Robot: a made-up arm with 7 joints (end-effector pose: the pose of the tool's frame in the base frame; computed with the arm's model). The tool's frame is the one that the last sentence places.
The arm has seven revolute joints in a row. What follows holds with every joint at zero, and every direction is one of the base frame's. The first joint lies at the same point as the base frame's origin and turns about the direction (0, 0.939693, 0.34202), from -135 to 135 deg. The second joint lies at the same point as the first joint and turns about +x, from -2.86 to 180 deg. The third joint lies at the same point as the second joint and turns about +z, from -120 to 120 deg. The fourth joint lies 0.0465 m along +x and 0.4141 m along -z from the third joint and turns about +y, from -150 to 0.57 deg. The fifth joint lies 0.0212 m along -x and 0.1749 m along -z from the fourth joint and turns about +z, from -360 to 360 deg. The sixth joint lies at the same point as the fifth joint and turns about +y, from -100 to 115 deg. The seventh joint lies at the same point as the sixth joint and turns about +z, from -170 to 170 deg. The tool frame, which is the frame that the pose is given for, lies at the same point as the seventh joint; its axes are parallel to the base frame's.
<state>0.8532 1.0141 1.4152 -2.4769 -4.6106 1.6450 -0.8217</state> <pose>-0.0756 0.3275 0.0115 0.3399 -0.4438 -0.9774</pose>
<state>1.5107 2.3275 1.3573 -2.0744 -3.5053 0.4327 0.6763</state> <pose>0.3285 0.2325 0.0582 -0.9823 0.0446 0.5832</pose>
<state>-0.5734 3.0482 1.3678 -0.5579 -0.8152 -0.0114 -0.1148</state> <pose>-0.2883 -0.0380 0.5092 -2.4767 0.6482 -0.4547</pose>
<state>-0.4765 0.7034 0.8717 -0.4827 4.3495 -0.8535 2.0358</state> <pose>0.2980 0.4074 -0.3035 -0.1856 -1.0805 0.3644</pose>
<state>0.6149 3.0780 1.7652 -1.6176 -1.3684 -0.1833 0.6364</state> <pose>0.2411 -0.1689 0.3810 -1.3429 0.9435 1.2458</pose>
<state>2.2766 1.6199 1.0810 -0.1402 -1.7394 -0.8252 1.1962</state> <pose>-0.1159 0.5189 0.2612 0.5748 1.5578 -0.3657</pose>
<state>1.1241 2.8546 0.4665 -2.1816 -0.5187 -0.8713 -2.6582</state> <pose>0.3668 0.1245 0.0195 -0.0378 0.7520 0.1225</pose>
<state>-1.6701 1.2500 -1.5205 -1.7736 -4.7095 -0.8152 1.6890</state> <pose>0.4188 0.1469 0.1098 -2.0641 -0.7299 0.0950</pose>
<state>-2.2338 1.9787 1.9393 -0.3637 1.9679 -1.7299 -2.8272</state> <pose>-0.0727 0.5776 0.1066 -1.3476 -1.0266 1.5567</pose>
